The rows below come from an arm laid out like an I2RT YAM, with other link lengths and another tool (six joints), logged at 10 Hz.
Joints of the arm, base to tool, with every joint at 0 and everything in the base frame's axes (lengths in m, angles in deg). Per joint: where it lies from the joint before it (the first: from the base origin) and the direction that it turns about. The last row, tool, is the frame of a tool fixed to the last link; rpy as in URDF.
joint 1: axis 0 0 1 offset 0 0 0.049
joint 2: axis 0 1 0 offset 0.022 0.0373 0.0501
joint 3: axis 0 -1 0 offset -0.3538 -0.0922 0
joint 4: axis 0 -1 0 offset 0.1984 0.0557 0.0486
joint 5: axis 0 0 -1 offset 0.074 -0.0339 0.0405
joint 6: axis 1 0 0 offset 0.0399 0 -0.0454
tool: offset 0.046 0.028 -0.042 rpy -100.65 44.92 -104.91
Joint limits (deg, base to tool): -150..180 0..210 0..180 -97..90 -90..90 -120..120
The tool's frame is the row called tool.
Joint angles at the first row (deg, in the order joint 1, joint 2, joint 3, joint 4, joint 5, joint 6):
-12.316, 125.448, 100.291, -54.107, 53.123, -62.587
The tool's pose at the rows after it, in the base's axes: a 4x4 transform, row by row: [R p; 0 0 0 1], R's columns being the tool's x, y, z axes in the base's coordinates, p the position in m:
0.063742, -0.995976, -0.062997, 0.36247; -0.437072, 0.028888, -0.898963, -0.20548; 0.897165, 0.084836, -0.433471, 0.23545; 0, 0, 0, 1
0.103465, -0.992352, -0.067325, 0.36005; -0.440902, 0.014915, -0.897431, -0.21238; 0.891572, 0.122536, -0.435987, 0.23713; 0, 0, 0, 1
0.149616, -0.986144, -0.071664, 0.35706; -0.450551, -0.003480, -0.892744, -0.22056; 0.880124, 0.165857, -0.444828, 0.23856; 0, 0, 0, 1
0.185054, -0.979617, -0.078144, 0.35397; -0.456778, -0.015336, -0.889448, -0.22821; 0.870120, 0.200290, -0.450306, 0.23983; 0, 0, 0, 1
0.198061, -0.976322, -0.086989, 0.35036; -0.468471, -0.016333, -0.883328, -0.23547; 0.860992, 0.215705, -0.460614, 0.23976; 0, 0, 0, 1
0.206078, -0.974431, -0.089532, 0.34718; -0.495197, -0.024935, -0.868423, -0.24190; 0.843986, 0.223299, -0.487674, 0.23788; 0, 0, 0, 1
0.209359, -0.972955, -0.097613, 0.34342; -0.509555, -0.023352, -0.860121, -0.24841; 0.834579, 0.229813, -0.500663, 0.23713; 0, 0, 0, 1
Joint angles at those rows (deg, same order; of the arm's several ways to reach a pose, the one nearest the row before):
-13.147, 125.447, 100.289, -54.149, 53.123, -65.210
-14.021, 125.448, 100.292, -54.130, 53.014, -67.964
-15.092, 125.447, 100.290, -54.151, 52.533, -71.221
-16.120, 125.449, 100.291, -54.150, 52.271, -73.844
-17.212, 125.447, 100.291, -54.108, 51.637, -75.285
-18.262, 125.448, 100.290, -54.106, 49.867, -76.598
-19.311, 125.448, 100.291, -54.085, 49.014, -77.516

